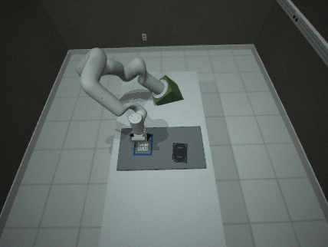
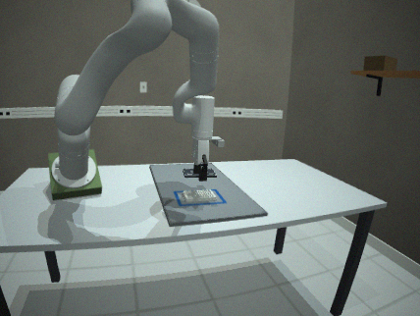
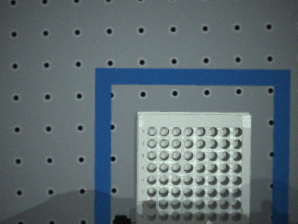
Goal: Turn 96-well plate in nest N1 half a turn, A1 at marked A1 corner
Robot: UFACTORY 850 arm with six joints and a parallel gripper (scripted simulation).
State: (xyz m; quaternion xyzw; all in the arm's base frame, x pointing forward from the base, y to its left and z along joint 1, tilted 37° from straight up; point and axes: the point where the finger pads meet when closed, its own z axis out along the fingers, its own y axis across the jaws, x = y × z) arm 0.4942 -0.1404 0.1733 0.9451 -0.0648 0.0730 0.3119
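Now: hand 9 cm above the white 96-well plate. The rest, counted from my hand: dark plate nest N1 (29 cm to the left, 12 cm ahead, 9 cm below).
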